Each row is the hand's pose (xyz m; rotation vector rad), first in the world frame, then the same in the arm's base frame.
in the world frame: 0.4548 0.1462 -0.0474 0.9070 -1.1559 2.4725
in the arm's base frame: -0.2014 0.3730 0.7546 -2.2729 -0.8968 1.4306
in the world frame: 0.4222 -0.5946 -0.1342 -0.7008 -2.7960 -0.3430
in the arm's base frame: -0.4696 -0.0834 0.2281 0.9615 0.6407 0.4432
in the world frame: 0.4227 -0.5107 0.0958 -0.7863 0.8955 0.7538
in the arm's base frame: -0.5340 0.1523 0.2126 -0.5883 -0.6259 -1.2886
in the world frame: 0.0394 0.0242 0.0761 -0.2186 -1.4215 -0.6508
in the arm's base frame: 0.0123 0.4825 0.3738 0.3992 1.8770 1.1353
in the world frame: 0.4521 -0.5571 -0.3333 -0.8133 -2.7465 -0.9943
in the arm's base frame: -0.3881 -0.2347 0.3395 0.5363 0.4886 0.5635
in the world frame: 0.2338 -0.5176 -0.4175 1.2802 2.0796 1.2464
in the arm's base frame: -0.1635 -0.2469 0.2639 0.2575 -0.2110 0.7325
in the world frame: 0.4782 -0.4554 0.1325 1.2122 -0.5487 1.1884
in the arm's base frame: -0.5685 0.2025 0.2740 -1.1103 -2.1110 0.8382
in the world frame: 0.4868 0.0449 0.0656 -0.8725 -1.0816 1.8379
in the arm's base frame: -0.3215 0.4084 0.6632 -2.7844 -0.7091 -0.6020
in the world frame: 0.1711 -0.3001 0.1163 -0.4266 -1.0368 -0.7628
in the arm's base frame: -0.2531 0.3230 0.2057 0.1933 1.8951 1.5904
